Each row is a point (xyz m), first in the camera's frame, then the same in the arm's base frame.
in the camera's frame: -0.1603 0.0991 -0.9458
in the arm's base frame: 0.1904 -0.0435 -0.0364
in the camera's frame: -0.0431 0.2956 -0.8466
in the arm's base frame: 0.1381 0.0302 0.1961
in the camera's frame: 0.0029 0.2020 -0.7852
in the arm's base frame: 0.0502 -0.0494 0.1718
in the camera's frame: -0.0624 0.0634 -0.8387
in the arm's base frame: 0.0698 -0.1095 0.0223
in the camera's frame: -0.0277 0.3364 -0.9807
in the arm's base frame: 0.2764 0.0134 0.2176
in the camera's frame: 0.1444 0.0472 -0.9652
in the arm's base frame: 0.1695 -0.2967 0.1407
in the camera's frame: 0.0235 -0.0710 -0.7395
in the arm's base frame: -0.0686 -0.2349 0.0030
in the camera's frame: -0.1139 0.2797 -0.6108
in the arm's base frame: -0.0865 0.1277 0.1661
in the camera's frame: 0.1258 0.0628 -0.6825
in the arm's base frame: -0.0960 -0.2031 0.1758
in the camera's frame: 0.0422 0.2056 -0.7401
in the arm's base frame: 0.0046 -0.0633 0.2081
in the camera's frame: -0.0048 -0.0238 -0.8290
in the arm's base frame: 0.0323 -0.2057 0.0039
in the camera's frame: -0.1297 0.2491 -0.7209
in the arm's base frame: 0.0122 0.0911 0.1191
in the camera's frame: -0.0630 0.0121 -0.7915
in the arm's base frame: 0.0108 -0.1316 -0.0075
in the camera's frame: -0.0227 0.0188 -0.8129
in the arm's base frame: 0.0298 -0.1607 0.0229
